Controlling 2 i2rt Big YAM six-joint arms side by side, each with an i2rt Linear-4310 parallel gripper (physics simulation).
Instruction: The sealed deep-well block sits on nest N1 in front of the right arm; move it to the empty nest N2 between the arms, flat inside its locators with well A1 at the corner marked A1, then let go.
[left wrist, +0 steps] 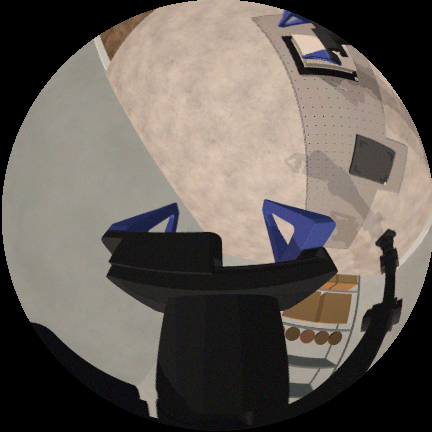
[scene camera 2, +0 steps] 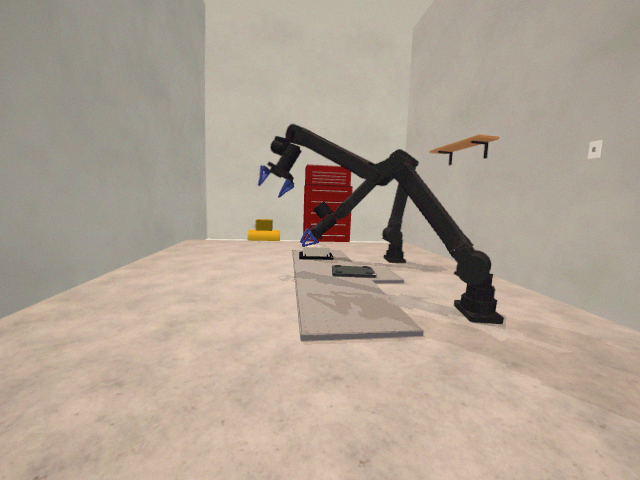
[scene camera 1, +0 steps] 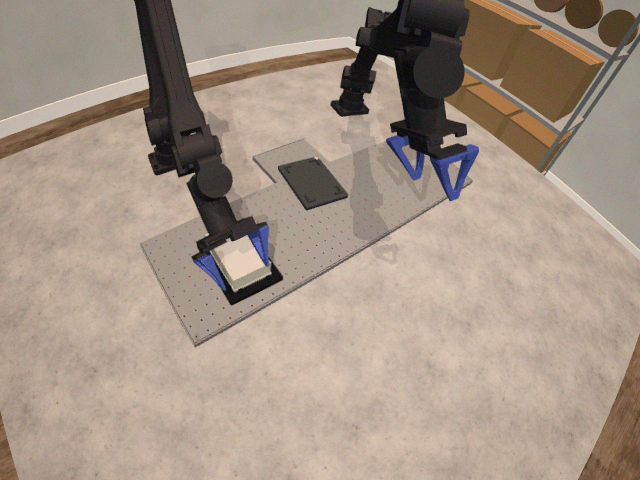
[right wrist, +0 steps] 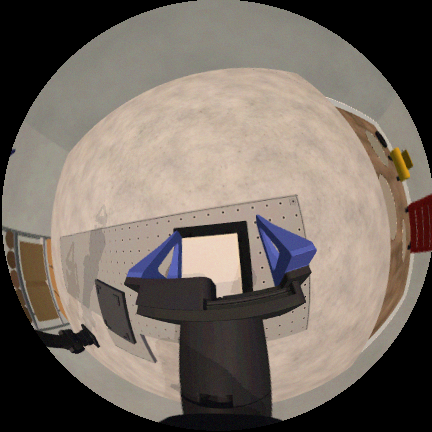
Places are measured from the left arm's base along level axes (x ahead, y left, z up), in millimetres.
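Pixels of known places: left gripper, fingertip midpoint: point(left wrist: 219, 205) point(scene camera 2: 268, 191) point(scene camera 1: 434, 188); right gripper, fingertip midpoint: point(scene camera 2: 301, 244) point(scene camera 1: 246, 277) point(right wrist: 215, 226); left arm's base, link origin: point(left wrist: 385, 237) point(scene camera 2: 476, 313) point(scene camera 1: 349, 108) point(right wrist: 90, 334); right arm's base, link origin: point(scene camera 2: 394, 260) point(scene camera 1: 171, 160).
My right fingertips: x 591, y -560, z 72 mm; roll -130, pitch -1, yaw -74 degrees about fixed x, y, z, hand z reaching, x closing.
Ahead of a thing's pixels: the offset from my right fingertips to its middle. Level surfaces: height alone.
The white deep-well block @(dx -75, dy +5, dz -26 mm) point(scene camera 1: 240, 262) point(scene camera 2: 316, 251) point(left wrist: 307, 46) point(right wrist: 211, 257) sits on the black nest N1 @(dx -74, dy +6, dz -48 mm) point(scene camera 1: 256, 293) point(scene camera 2: 305, 256) point(left wrist: 300, 66) point(right wrist: 244, 245). My right gripper point(scene camera 1: 246, 276) point(scene camera 2: 309, 238) point(right wrist: 215, 226) is open over the block, one finger on each side; the right wrist view shows a gap between the block and the finger at the right. The dark nest N2 @(dx -253, dy +257, dz -50 mm) point(scene camera 1: 313, 181) point(scene camera 2: 354, 271) point(left wrist: 372, 159) point(right wrist: 115, 311) is empty, with corner locators. My left gripper point(scene camera 1: 435, 188) point(scene camera 2: 271, 190) point(left wrist: 219, 205) is open and empty, high above the plate. The A1 marks are too small to read.
Both nests are on a perforated grey plate @(dz -59 mm) point(scene camera 1: 170, 268) point(scene camera 2: 356, 325) point(left wrist: 325, 120) point(right wrist: 280, 215). The left arm's shadow falls across it. A shelf unit with brown boxes point(scene camera 1: 553, 72) stands at the right in scene camera 1. A red cabinet point(scene camera 2: 328, 178) stands at the back in scene camera 2.
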